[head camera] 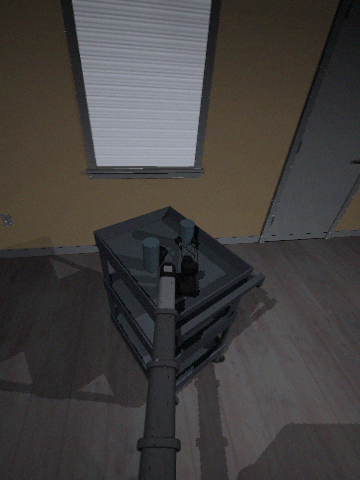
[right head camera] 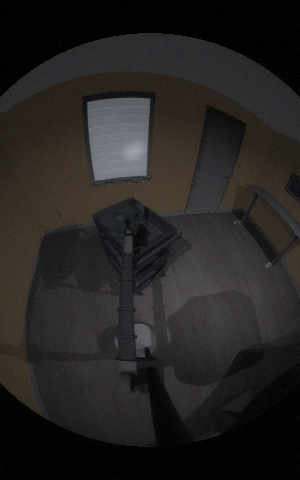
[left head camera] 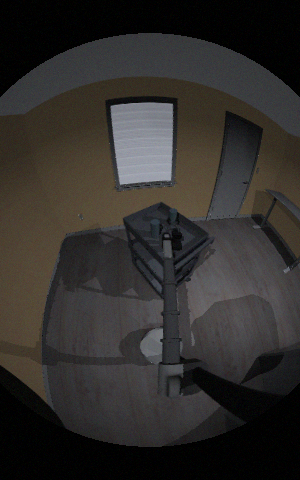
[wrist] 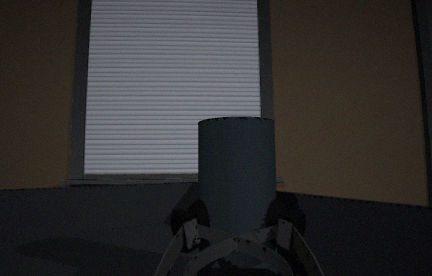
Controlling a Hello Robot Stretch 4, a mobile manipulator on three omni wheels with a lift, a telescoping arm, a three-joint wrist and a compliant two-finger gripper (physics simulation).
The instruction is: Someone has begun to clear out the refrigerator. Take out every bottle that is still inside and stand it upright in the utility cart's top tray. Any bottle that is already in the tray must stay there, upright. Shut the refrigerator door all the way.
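Observation:
A blue-grey bottle (head camera: pixel 187 231) (left head camera: pixel 173 215) (wrist: pixel 237 170) stands upright between the fingers of my gripper (head camera: pixel 187 243) (wrist: pixel 237 216), which is shut on it. The bottle is inside the outline of the utility cart's top tray (head camera: pixel 212 265) (left head camera: pixel 192 240) (wrist: pixel 120 205), toward the back right in the head view. Its base is hidden, so I cannot tell whether it touches the tray floor. A second blue-grey bottle (head camera: pixel 151 255) (left head camera: pixel 155 228) (right head camera: pixel 120 223) stands upright in the tray, left of my wrist and apart from the held bottle. No refrigerator can be made out.
My telescoping arm (head camera: pixel 164 345) (left head camera: pixel 171 300) reaches over the tray's near edge. The cart's handle (head camera: pixel 225 302) is at the near right. A window (head camera: pixel 145 85) and wall are behind the cart. A grey door (head camera: pixel 315 150) and a table (left head camera: pixel 285 202) are to the right.

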